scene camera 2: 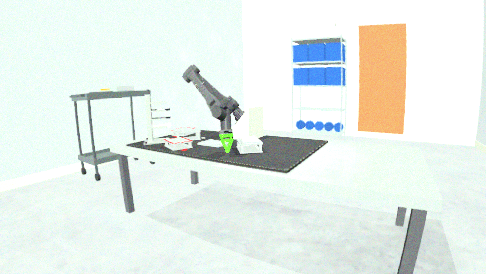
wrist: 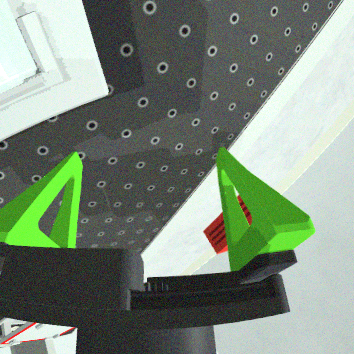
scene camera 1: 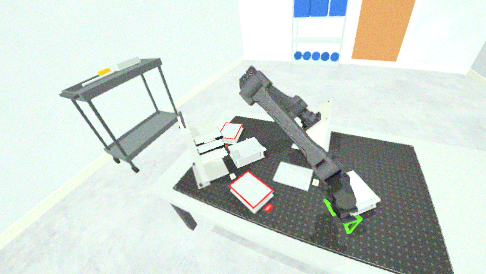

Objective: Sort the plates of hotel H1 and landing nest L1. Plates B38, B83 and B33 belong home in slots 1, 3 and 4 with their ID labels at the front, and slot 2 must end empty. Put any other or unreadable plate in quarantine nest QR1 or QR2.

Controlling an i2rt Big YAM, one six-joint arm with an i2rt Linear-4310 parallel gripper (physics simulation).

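Seen in the pictures: gripper, fingertip midpoint: point(scene camera 2: 227, 151) point(wrist: 147, 154) point(scene camera 1: 341, 223); arm's base, link origin: point(scene camera 2: 243, 119) point(scene camera 1: 312, 122).
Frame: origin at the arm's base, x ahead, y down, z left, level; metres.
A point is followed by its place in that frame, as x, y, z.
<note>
My gripper point(scene camera 1: 341, 217) @[0.498, 0.099, 0.151] point(scene camera 2: 227, 151) @[0.498, 0.099, 0.151] point(wrist: 147, 154) @[0.498, 0.099, 0.151] has green fingers, wide open and empty, low over the dark mat at the near side of a white nest or plate stack point(scene camera 1: 366, 196) point(scene camera 2: 250, 146) point(wrist: 80, 60). The hotel point(scene camera 1: 195, 157) @[0.446, -0.061, -0.462] point(scene camera 2: 148, 120) @[0.445, -0.034, -0.461] stands at the left with several shelves; dark edges show in it. A red-rimmed white nest point(scene camera 1: 251, 191) @[0.457, 0.079, -0.214] point(scene camera 2: 178, 144) @[0.418, 0.110, -0.239] is front left, and another point(scene camera 1: 231, 131) @[0.071, 0.079, -0.472] is behind the hotel. A white nest point(scene camera 1: 247, 153) @[0.256, 0.058, -0.299] stands right of the hotel. A flat white piece point(scene camera 1: 293, 176) @[0.309, 0.107, -0.055] lies mid-mat. No ID label is legible.
A cream upright panel point(scene camera 1: 322, 131) @[0.082, -0.008, 0.054] point(scene camera 2: 256, 120) @[-0.027, 0.005, 0.083] stands at the back, partly behind the arm. A red tag point(scene camera 1: 268, 207) @[0.489, 0.118, -0.132] lies by the front nest. The dark mat point(scene camera 1: 400, 210) @[0.378, 0.118, 0.390] point(scene camera 2: 285, 162) @[0.508, 0.122, 0.457] lies on the white table. A grey cart point(scene camera 1: 162, 85) point(scene camera 2: 90, 125) stands beyond the table at the left.
</note>
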